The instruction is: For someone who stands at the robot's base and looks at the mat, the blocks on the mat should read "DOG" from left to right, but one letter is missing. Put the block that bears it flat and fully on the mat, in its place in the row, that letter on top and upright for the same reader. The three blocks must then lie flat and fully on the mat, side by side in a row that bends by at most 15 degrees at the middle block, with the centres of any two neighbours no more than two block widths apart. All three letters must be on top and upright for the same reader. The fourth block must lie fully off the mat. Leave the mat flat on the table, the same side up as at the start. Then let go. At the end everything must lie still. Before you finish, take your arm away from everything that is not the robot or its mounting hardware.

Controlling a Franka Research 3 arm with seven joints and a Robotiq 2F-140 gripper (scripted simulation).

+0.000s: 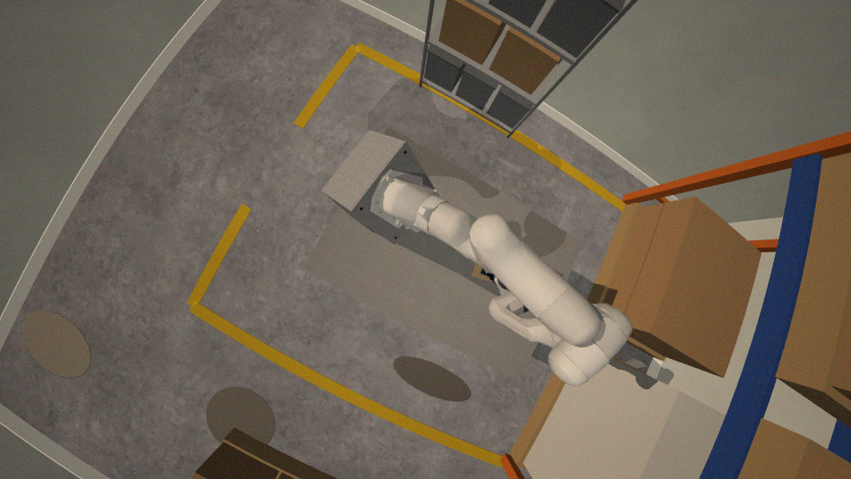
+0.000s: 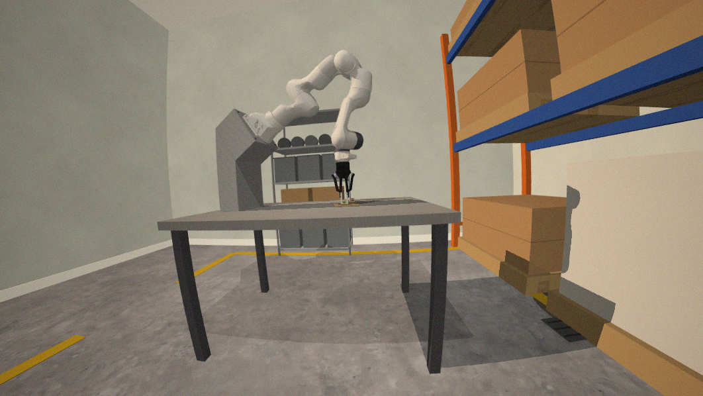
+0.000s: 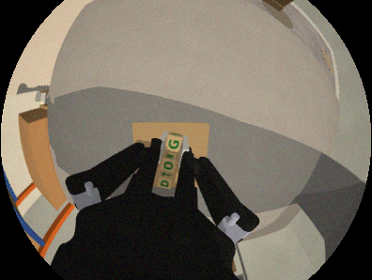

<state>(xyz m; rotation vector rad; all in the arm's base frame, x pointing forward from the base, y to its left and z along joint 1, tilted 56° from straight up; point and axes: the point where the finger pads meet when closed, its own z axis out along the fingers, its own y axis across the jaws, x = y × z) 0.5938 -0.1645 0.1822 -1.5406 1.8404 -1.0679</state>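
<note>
My gripper is now 4 cm to the right of the mat, 4 cm above it and 2 cm short of it.
</note>
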